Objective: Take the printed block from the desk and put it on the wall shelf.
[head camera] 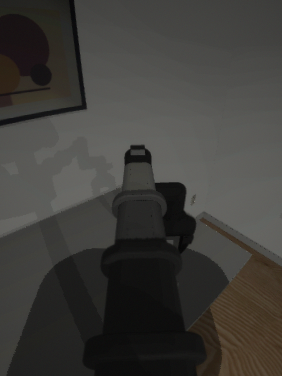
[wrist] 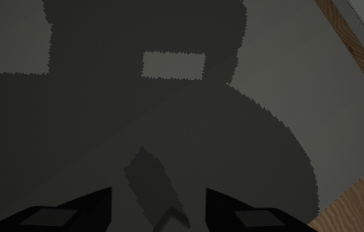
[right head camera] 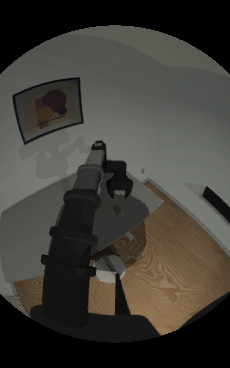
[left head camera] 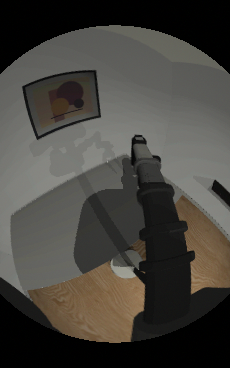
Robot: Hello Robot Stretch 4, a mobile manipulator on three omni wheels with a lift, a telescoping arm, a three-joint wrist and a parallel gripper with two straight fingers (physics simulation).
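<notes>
My gripper is open above the grey desk, near its right corner. In the wrist view its two black fingertips stand wide apart, with no thing held between them. A small dark angular shape shows at the bottom edge between the fingers; it may be part of the printed block, but the dim light leaves this unclear. A black slab at the right wall may be the wall shelf; only part of it shows.
The telescoping arm reaches out over the desk and casts large shadows on it. A framed picture hangs on the back wall. A round white thing is by the desk's front edge, above the wooden floor.
</notes>
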